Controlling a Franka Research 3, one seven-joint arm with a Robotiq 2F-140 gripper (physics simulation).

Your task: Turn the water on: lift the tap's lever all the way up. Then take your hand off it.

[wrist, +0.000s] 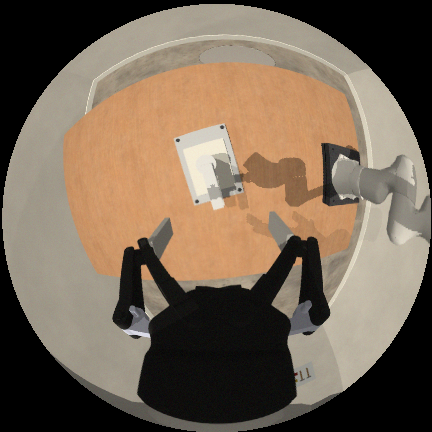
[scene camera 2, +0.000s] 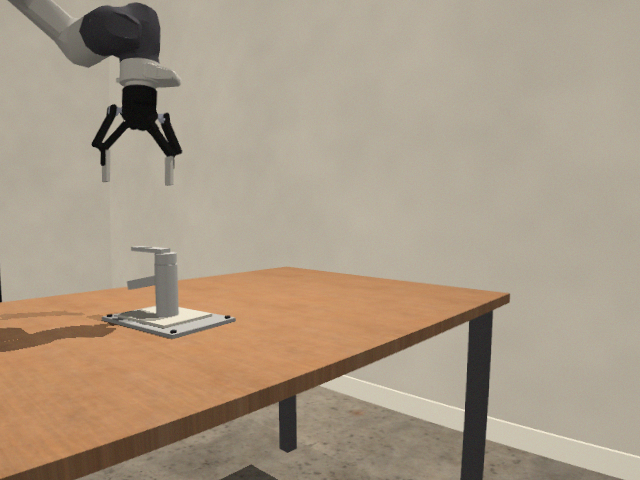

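The grey tap (scene camera 2: pixel 166 289) (wrist: pixel 205 162) stands upright on a light base plate (scene camera 2: pixel 206 322) (wrist: pixel 200 138) with dark corner bolts. Its flat lever (scene camera 2: pixel 148 249) (wrist: pixel 210 178) sits on top and looks close to level in the scene view, pointing left above the short spout (scene camera 2: pixel 140 282). In the wrist view the lever points down toward the gripper side, and it and the spout overlap. My gripper (scene camera 2: pixel 137 182) (wrist: pixel 219 222) is open and empty, pointing down. It hangs well above the tap, apart from the lever, with its fingers spread wide.
The tap's plate lies on the wooden table (scene camera 2: pixel 310 330) (wrist: pixel 125 175). The arm's black mount (wrist: pixel 327 175) is at the table's right edge in the wrist view, with the pale arm (wrist: pixel 372 184) rising from it. Arm shadows lie beside the plate. A wall stands behind the table.
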